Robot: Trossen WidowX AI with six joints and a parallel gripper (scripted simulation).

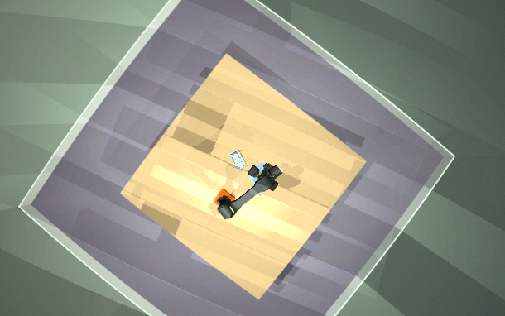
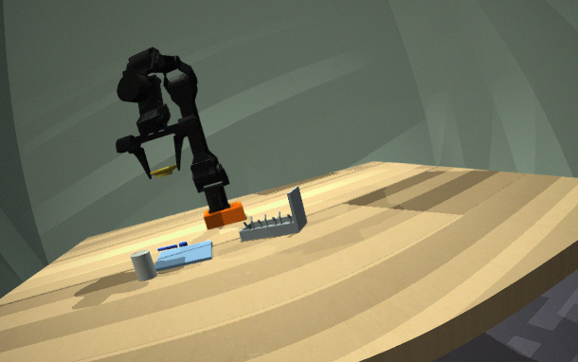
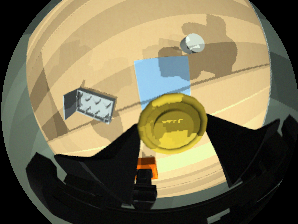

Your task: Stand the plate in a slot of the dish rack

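My gripper tip is now 2 cm past the grey dish rack, 19 cm to the right of it and 15 cm above it. Round my gripper tip: grey-white cup 10 cm ahead, 8 cm to the right, 15 cm below; then light blue mat 1 cm to the right, 17 cm below; then yellow plate 1 cm above.
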